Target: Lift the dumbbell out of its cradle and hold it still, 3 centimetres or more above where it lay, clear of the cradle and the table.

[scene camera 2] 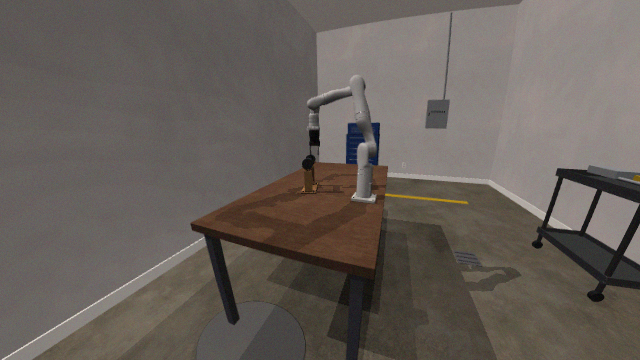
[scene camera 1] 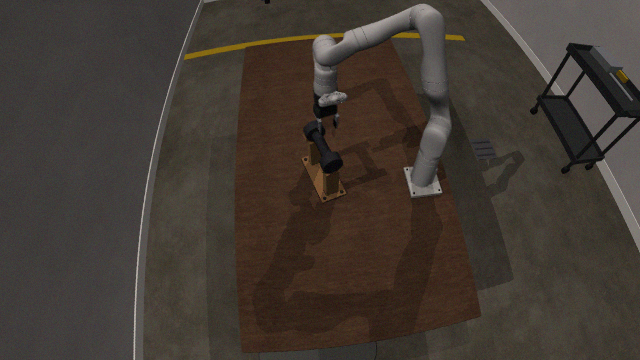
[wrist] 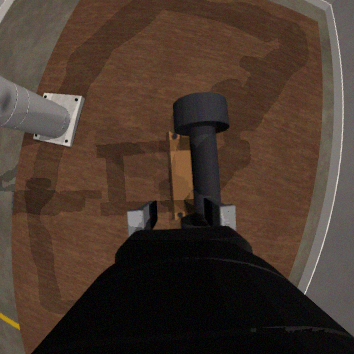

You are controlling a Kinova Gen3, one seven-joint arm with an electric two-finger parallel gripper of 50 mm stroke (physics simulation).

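Places are measured from the arm's base along level axes (x ahead, y up, z right), in centimetres.
Pixels of known places: gripper, between the fingertips: point(scene camera 2: 314, 155) point(scene camera 1: 327, 128) point(wrist: 180, 209); arm's base, origin of its link: point(scene camera 2: 363, 195) point(scene camera 1: 420, 177) point(wrist: 56, 121).
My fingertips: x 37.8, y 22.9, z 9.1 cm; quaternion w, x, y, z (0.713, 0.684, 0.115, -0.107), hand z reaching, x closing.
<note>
Ahead of a thing's pixels: the offset from my fingertips to its top centre. Level surfaces: height alone.
A black dumbbell {dx +2.2, dy -0.4, dz -4.6 cm} point(scene camera 1: 322, 145) point(scene camera 2: 308, 163) point(wrist: 205, 160) lies across the top of the orange-brown cradle {dx +2.2, dy -5.4, dz -4.6 cm} point(scene camera 1: 331, 184) point(scene camera 2: 308, 181) point(wrist: 181, 175), which stands on the table. My gripper point(scene camera 1: 328, 125) point(scene camera 2: 314, 151) point(wrist: 180, 209) is open with nothing between its fingers. It points down, close above the far end of the dumbbell in scene camera 1. In the wrist view the right finger overlaps the dumbbell's handle near its near end, and the left finger is off to the left of the cradle. The near weight is mostly hidden behind the gripper. Whether the right finger touches the dumbbell cannot be told.
The brown table {dy -24.2 cm} point(scene camera 1: 350, 230) point(scene camera 2: 300, 220) carries the arm's white base plate point(scene camera 1: 410, 188) point(scene camera 2: 356, 198) point(wrist: 75, 107), to the right of the cradle in both scene views. A dark cart point(scene camera 1: 575, 50) point(scene camera 2: 590, 183) and a blue cabinet point(scene camera 2: 355, 142) stand away from the table.
</note>
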